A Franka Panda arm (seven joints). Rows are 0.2 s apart.
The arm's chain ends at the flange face. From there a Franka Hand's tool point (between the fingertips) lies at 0.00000 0.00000 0.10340 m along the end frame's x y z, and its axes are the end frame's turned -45 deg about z.
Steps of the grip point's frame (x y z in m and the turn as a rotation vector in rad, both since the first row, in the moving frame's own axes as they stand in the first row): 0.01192 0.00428 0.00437 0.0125 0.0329 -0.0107; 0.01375 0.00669 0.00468 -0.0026 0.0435 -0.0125; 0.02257 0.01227 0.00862 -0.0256 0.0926 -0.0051
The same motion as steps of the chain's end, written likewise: 0.00998 -0.00208 0.00443 0.0321 0.0144 -0.0107; 0.01110 -0.00198 0.00478 0.0289 0.0326 -0.0125; 0.01602 -0.00237 0.00910 0.0474 0.0836 -0.0051
